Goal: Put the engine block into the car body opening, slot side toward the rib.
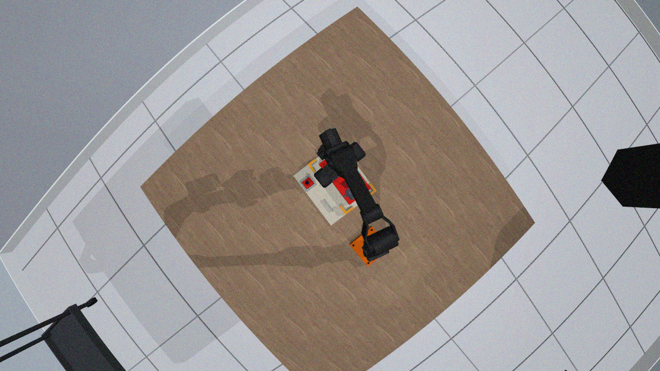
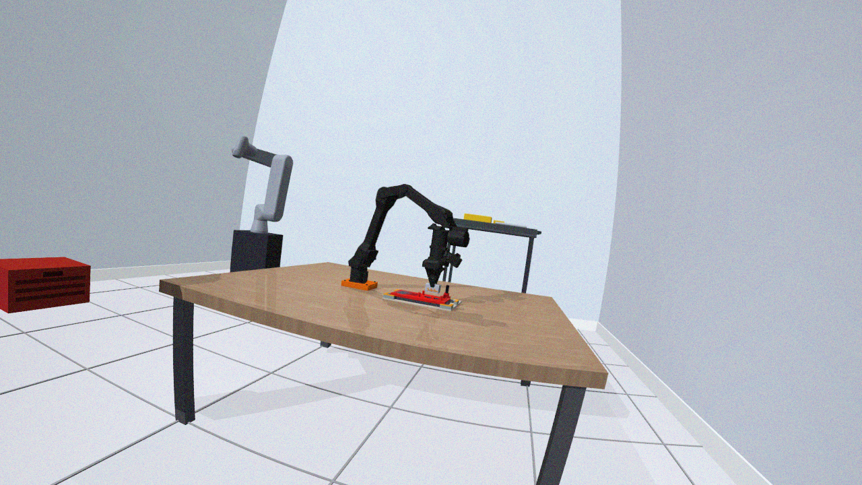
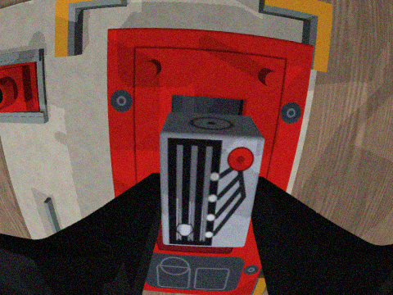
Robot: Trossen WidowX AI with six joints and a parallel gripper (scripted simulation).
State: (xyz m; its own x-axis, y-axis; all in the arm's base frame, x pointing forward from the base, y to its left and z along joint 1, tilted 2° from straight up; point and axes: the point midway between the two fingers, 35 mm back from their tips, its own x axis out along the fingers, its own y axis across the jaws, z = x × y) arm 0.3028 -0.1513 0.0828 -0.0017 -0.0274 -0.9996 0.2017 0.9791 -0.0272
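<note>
My gripper tip is 1 cm above the engine block. Round my gripper tip: small stand: 12 cm to the left, 6 cm ahead, 3 cm below.
</note>
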